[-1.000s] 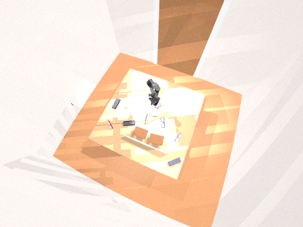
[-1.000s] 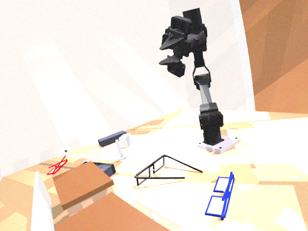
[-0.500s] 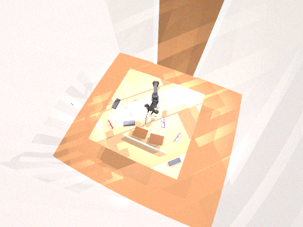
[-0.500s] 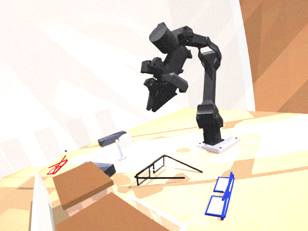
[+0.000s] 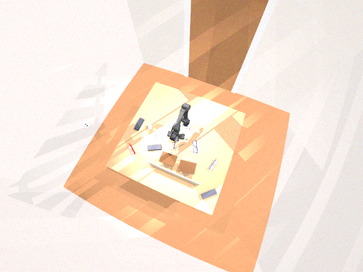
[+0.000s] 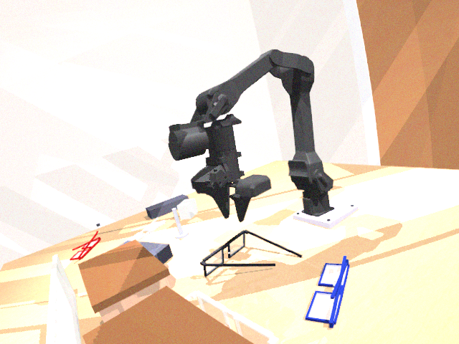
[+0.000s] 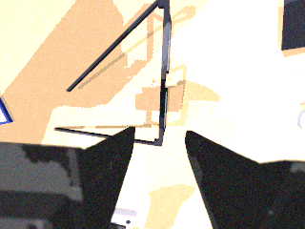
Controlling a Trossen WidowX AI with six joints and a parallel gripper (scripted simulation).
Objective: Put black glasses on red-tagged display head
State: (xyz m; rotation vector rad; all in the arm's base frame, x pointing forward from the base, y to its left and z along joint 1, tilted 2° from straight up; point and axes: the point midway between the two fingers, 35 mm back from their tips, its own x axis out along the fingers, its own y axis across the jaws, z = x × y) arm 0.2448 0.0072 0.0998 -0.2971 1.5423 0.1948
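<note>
My gripper tip is now 70 mm short of the white stand, 230 mm to the left of it and 60 mm above it. Also, from my gripper tip: white rail: 350 mm ahead, 170 mm to the left, 30 mm below; brown-topped display head: 230 mm ahead, 40 mm to the left, 30 mm below.
</note>
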